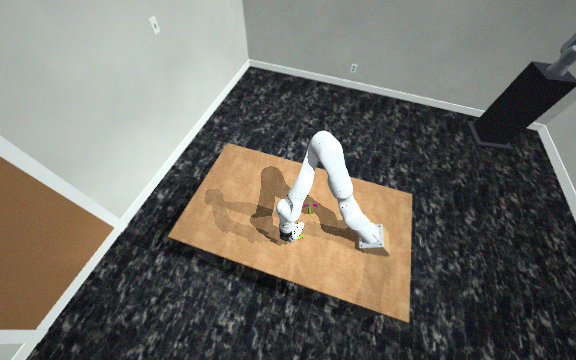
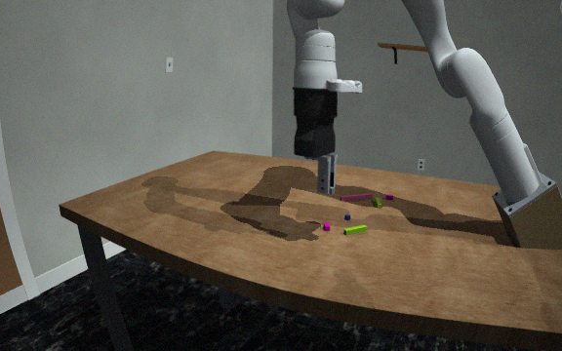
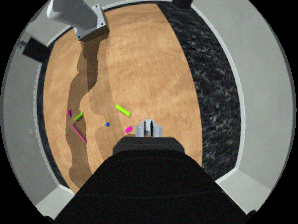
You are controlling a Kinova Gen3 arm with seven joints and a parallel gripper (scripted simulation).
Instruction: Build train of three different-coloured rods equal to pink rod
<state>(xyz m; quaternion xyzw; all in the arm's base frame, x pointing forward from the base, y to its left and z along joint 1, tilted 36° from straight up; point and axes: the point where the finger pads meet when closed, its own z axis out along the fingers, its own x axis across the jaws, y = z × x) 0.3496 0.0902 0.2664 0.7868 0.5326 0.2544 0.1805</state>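
The blue rod is 3 cm behind my hand, 13 cm to the right of it and 11 cm below it. Also, from my hand: pink rod: 4 cm behind, 27 cm to the right, 11 cm below; then grey rod: 1 cm below.
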